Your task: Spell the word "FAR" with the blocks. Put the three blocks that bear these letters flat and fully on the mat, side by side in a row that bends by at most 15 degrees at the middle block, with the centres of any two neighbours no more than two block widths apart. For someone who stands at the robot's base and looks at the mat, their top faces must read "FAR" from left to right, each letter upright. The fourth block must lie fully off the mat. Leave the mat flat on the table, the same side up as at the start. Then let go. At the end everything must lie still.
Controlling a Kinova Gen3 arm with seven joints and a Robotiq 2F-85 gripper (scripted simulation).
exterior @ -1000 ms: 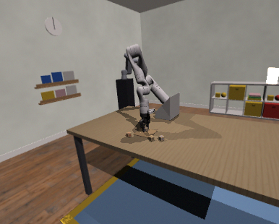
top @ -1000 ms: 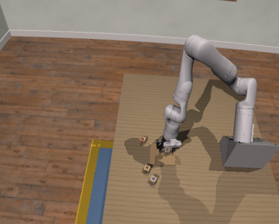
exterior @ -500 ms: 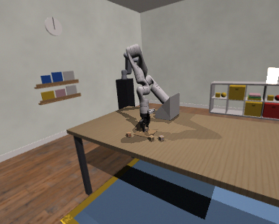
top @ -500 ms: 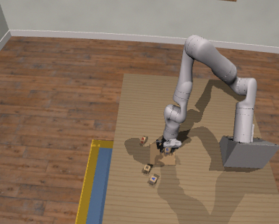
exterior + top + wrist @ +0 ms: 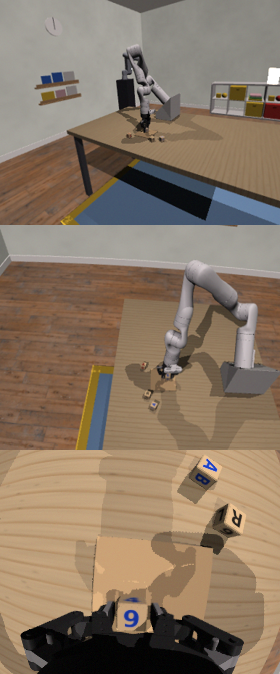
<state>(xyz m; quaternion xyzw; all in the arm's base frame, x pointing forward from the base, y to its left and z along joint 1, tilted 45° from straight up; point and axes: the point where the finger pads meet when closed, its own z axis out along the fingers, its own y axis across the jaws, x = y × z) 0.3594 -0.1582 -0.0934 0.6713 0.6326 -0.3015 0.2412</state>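
Now: hand 2 cm short of the tan mat, 1 cm to the right of it and 2 cm above it. The rest, counted from my hand: R block 12 cm ahead, 11 cm to the left, 1 cm below.
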